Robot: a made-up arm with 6 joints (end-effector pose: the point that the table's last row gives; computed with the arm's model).
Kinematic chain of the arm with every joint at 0, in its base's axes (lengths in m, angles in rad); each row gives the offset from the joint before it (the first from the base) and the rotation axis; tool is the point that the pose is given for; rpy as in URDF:
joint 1: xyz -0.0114 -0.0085 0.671 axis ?
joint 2: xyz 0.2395 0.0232 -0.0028 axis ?
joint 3: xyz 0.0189 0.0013 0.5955 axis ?
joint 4: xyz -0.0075 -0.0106 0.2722 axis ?
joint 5: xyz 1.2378 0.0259 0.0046 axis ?
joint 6: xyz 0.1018 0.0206 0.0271 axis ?
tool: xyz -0.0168 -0.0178 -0.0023 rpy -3.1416 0 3.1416
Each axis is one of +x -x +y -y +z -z.
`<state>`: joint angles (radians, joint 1 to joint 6).
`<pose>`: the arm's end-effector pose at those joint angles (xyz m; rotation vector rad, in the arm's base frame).
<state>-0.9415 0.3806 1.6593 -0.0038 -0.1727 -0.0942</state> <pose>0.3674 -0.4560 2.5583 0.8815 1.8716 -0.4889</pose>
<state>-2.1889 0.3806 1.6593 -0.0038 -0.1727 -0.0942</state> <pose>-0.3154 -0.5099 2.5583 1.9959 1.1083 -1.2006</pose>
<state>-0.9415 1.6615 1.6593 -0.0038 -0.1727 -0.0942</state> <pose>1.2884 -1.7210 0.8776 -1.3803 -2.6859 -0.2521</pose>
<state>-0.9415 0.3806 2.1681 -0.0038 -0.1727 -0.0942</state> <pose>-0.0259 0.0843 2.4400 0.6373 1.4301 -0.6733</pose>
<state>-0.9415 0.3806 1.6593 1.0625 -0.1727 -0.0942</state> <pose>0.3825 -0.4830 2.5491 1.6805 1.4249 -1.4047</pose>
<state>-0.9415 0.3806 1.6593 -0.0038 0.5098 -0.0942</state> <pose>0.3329 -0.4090 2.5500 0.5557 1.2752 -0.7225</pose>
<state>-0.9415 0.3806 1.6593 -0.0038 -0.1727 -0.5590</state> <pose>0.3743 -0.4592 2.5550 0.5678 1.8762 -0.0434</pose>
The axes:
joint 1: +z
joint 2: +y
joint 3: -y
joint 4: -x
joint 5: -y
joint 6: -x

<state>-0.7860 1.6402 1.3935 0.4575 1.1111 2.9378</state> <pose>1.5623 -1.4242 0.6254 -0.9317 0.6489 2.5491</pose>
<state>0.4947 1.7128 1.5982 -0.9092 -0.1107 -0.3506</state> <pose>1.8876 1.0406 0.7175 0.4887 -2.1415 -1.4938</pose>
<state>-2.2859 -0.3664 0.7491 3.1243 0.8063 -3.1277</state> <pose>-0.3338 -0.3051 2.4512 2.7101 1.2559 -0.4260</pose>
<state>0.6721 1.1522 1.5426 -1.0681 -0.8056 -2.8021</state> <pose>1.4109 1.2258 1.6756 -0.4865 0.5010 -1.7392</pose>
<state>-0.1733 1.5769 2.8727 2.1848 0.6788 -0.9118</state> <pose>0.9715 -0.1327 1.9415 0.3142 1.4925 -1.7294</pose>
